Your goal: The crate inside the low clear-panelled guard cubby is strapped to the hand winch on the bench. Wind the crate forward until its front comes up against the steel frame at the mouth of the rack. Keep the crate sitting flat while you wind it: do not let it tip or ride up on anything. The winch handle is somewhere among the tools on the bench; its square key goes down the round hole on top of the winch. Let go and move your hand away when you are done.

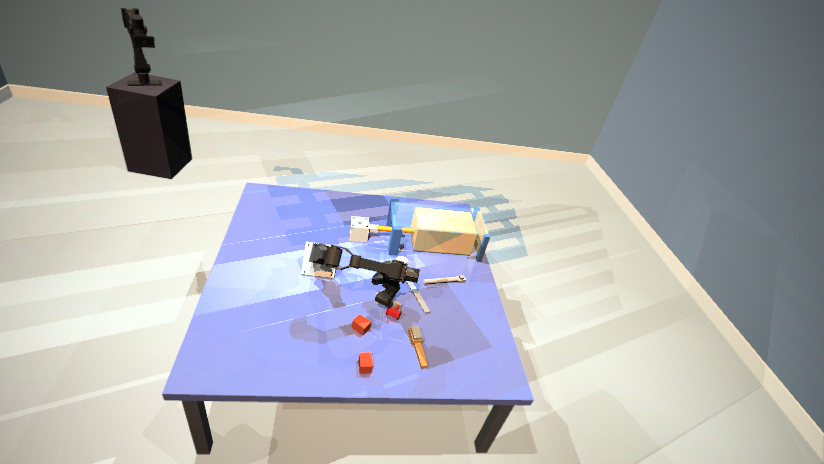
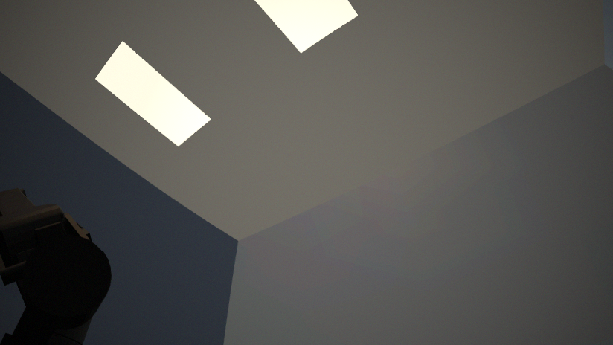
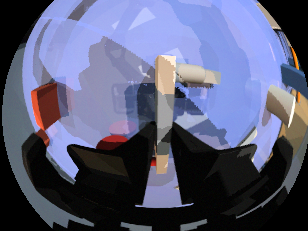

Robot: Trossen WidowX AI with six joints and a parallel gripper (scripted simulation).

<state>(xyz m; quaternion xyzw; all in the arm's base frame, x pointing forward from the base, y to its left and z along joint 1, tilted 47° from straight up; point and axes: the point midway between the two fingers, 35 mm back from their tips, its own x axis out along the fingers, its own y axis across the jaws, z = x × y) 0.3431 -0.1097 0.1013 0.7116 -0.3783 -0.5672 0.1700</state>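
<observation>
Now: gripper tip 50 mm to the left of the red piece, 30 mm short of it and 10 mm below it. From my gripper tip the other things lie so: orange brush: 200 mm to the right, 140 mm ahead, 10 mm above; then flat bar: 130 mm ahead, 70 mm to the left, 10 mm below; then winch handle: 10 mm to the right, 10 mm ahead.
</observation>
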